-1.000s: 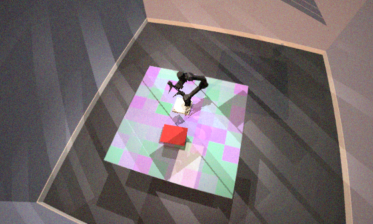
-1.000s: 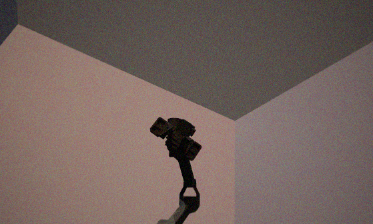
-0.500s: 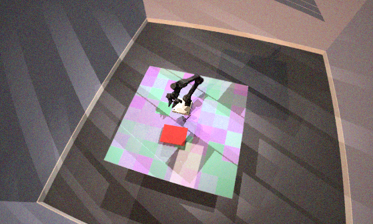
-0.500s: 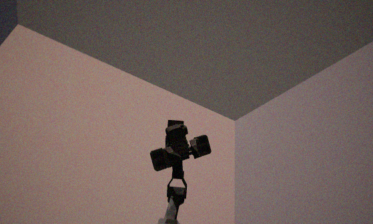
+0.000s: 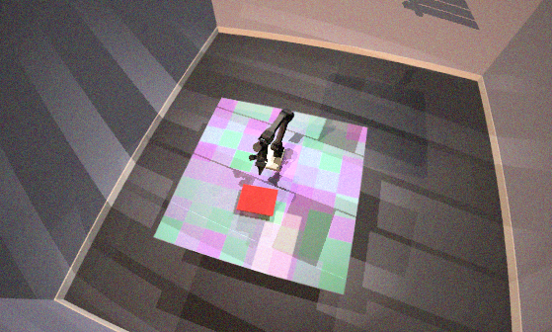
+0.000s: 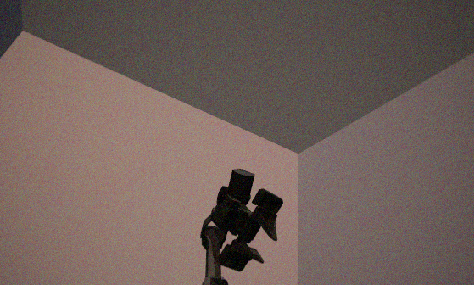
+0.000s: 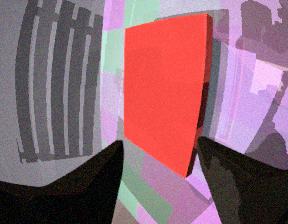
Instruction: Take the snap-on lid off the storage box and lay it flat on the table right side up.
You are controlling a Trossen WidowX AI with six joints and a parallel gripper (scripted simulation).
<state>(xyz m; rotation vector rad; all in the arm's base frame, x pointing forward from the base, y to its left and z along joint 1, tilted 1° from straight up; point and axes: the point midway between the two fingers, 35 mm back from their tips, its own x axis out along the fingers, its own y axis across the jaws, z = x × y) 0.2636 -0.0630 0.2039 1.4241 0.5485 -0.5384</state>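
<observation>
My gripper tip is 13 cm short of the red lid and 12 cm above it. Also, from my gripper tip: storage box (16 cm below, 13 cm ahead).
</observation>
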